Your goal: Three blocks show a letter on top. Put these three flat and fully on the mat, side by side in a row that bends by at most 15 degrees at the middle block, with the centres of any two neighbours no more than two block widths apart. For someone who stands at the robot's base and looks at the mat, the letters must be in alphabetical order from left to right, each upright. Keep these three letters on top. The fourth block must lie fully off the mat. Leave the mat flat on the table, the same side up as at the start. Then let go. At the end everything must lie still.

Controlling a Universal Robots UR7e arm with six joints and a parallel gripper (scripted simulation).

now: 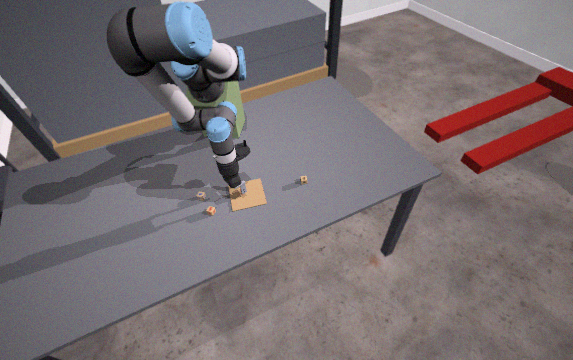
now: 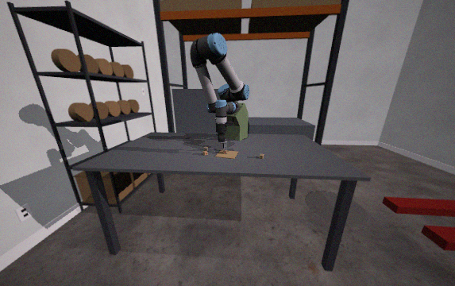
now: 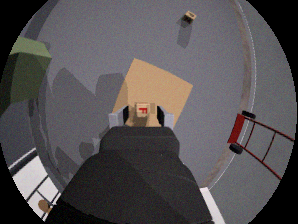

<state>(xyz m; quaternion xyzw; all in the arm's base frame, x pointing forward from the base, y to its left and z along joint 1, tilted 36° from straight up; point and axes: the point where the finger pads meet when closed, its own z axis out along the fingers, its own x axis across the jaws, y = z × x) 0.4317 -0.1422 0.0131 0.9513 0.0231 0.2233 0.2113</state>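
Now: the tan mat 50 mm below my hand, 20 mm ahead of it and 10 mm to the left of it.
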